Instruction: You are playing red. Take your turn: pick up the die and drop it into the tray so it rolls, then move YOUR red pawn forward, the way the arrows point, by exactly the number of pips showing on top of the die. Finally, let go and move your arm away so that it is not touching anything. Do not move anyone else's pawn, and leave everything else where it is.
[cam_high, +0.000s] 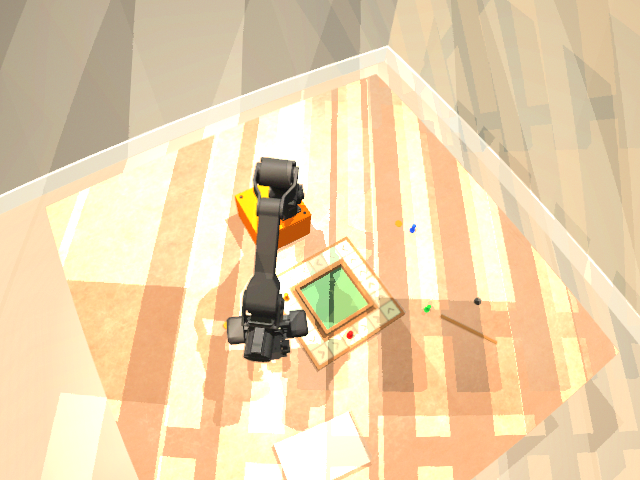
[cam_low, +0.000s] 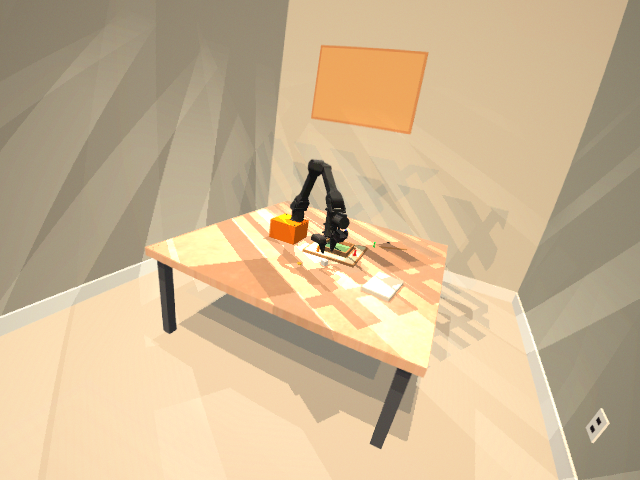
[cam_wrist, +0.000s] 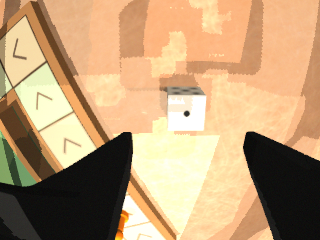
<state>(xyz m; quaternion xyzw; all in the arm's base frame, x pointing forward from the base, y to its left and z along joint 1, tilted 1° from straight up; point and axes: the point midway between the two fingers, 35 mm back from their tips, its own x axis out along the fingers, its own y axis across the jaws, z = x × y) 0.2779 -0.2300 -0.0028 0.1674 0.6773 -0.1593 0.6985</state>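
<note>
The white die is 50 mm below my gripper tip. Also, from my gripper tip: red pawn (100 mm ahead, 180 mm to the left, 40 mm below); then orange pawn (80 mm behind, 100 mm to the left, 40 mm below); then green tray (10 mm behind, 210 mm to the left, 60 mm below).
</note>
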